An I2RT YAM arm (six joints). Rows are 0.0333 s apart.
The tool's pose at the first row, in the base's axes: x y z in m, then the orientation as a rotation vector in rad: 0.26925 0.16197 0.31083 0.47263 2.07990 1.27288
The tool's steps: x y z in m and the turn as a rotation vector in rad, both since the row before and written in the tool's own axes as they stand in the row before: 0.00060 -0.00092 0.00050 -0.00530 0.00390 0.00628; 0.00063 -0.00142 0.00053 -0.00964 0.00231 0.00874; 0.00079 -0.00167 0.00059 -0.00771 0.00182 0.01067; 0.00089 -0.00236 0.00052 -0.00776 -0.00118 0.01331; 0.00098 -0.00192 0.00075 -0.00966 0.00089 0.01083; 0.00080 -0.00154 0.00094 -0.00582 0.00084 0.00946; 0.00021 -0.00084 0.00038 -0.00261 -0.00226 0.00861; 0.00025 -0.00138 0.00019 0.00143 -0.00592 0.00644; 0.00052 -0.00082 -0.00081 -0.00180 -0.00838 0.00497; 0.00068 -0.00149 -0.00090 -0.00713 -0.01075 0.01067; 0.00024 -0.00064 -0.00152 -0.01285 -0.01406 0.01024; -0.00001 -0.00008 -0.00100 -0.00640 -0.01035 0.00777
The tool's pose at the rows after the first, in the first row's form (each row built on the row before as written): 0.26918 0.16223 0.30965 0.47503 2.07932 1.28359; 0.26912 0.16231 0.30801 0.47908 2.07421 1.29921; 0.26899 0.16243 0.30608 0.48636 2.07007 1.31380; 0.26875 0.16229 0.30352 0.49820 2.06337 1.32844; 0.26858 0.16258 0.30126 0.50532 2.05677 1.34451; 0.26866 0.16308 0.29935 0.51264 2.05300 1.35604; 0.26878 0.16313 0.29841 0.52222 2.04918 1.36237; 0.26874 0.16287 0.29702 0.53330 2.04555 1.36164; 0.26781 0.16233 0.29635 0.54277 2.03740 1.36181; 0.26670 0.16159 0.29504 0.55743 2.02305 1.36905; 0.26547 0.16050 0.29479 0.57093 2.00146 1.37950; 0.26477 0.15981 0.29497 0.58242 1.98793 1.38439
